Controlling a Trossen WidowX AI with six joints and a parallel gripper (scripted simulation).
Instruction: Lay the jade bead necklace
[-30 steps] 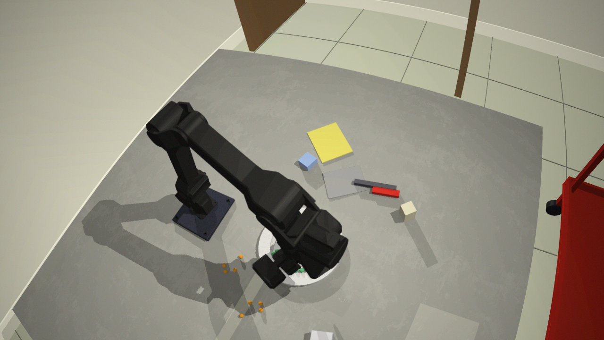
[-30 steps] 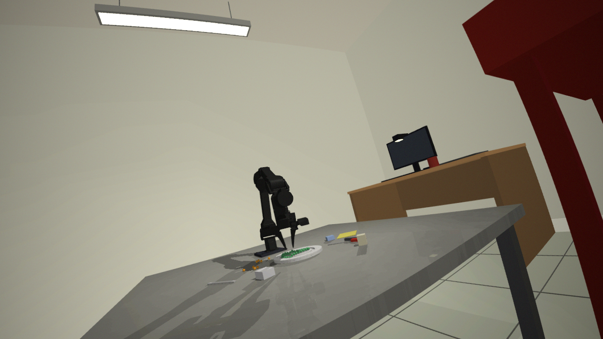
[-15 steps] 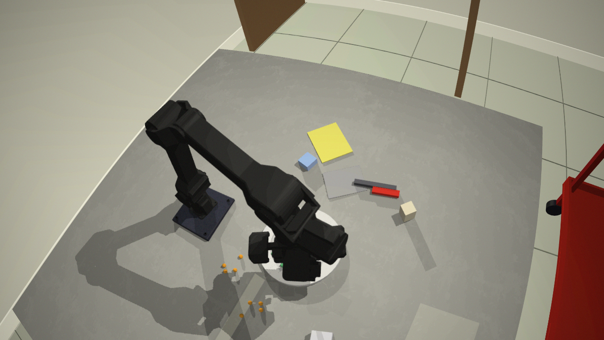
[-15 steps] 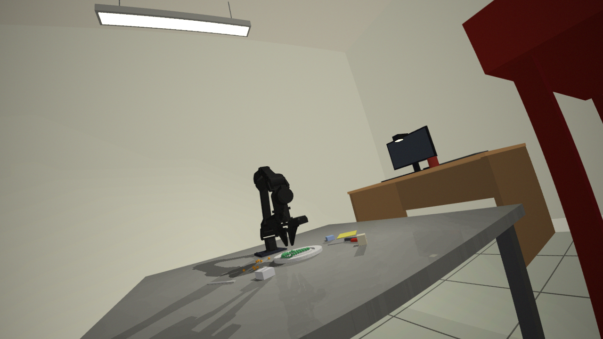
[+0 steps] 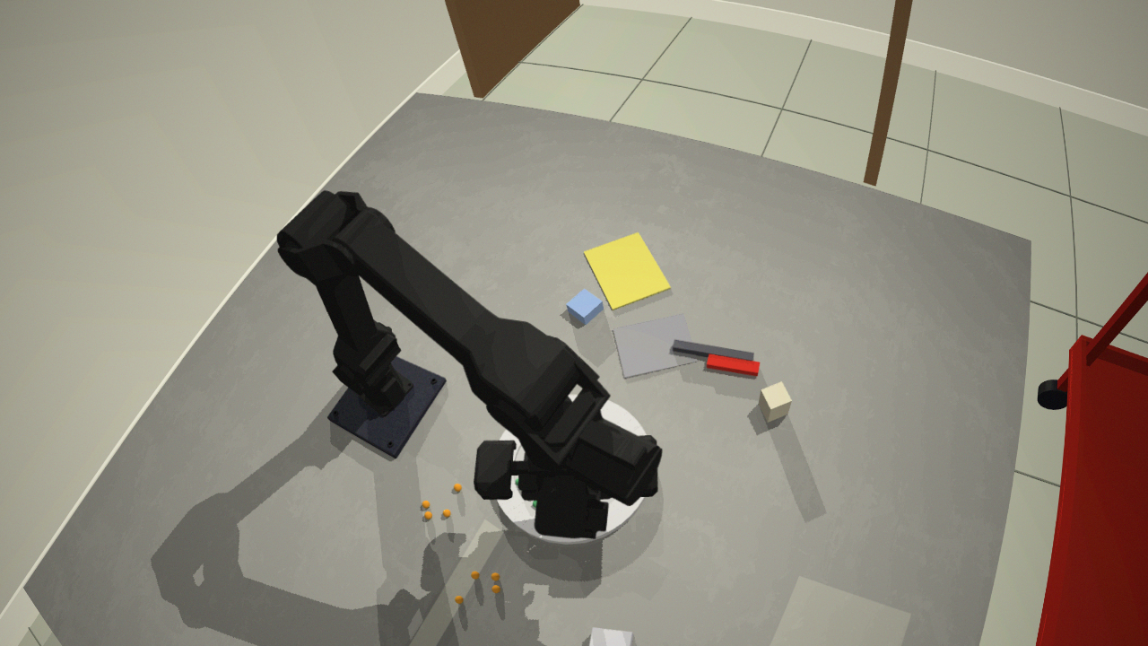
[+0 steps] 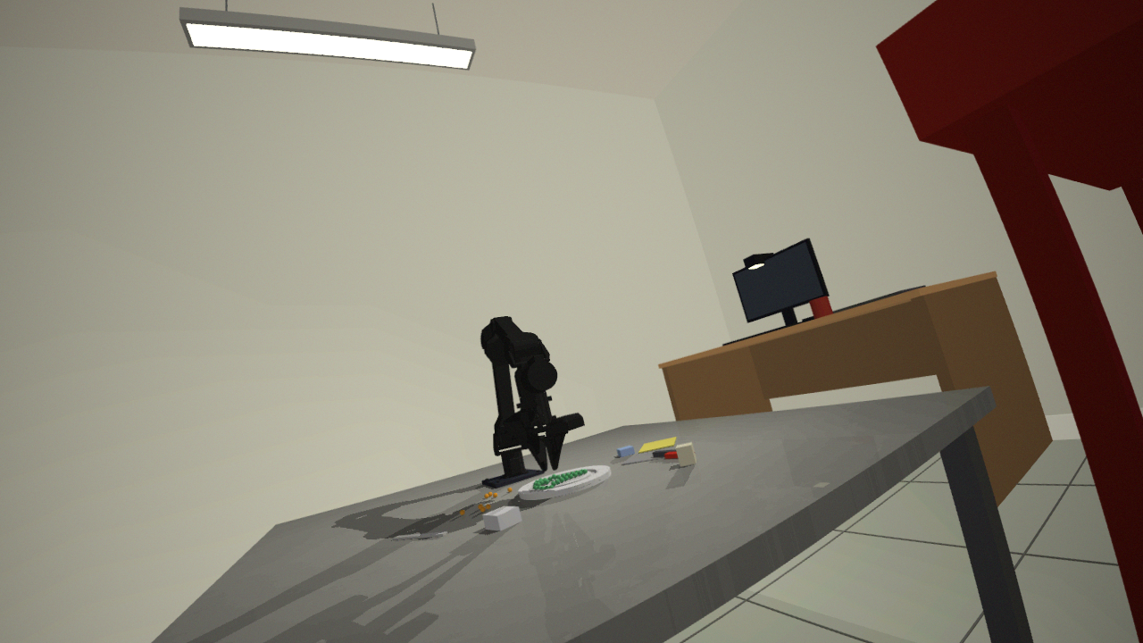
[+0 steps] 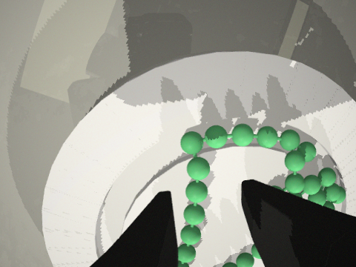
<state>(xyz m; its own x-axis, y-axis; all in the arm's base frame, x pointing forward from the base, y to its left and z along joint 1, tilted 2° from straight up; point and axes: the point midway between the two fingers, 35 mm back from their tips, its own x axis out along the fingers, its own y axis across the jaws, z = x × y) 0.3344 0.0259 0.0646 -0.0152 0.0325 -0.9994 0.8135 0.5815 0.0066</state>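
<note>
Right now my gripper tip is 40 mm past the inner disc, 30 mm to the right of it and 30 mm above it. Round my gripper tip: grey sheet (240 mm to the left, 60 mm behind, 40 mm below); then cream cube (240 mm to the left, 130 mm ahead, 30 mm below); then bead board (40 mm below, 40 mm behind, 30 mm to the left).
</note>
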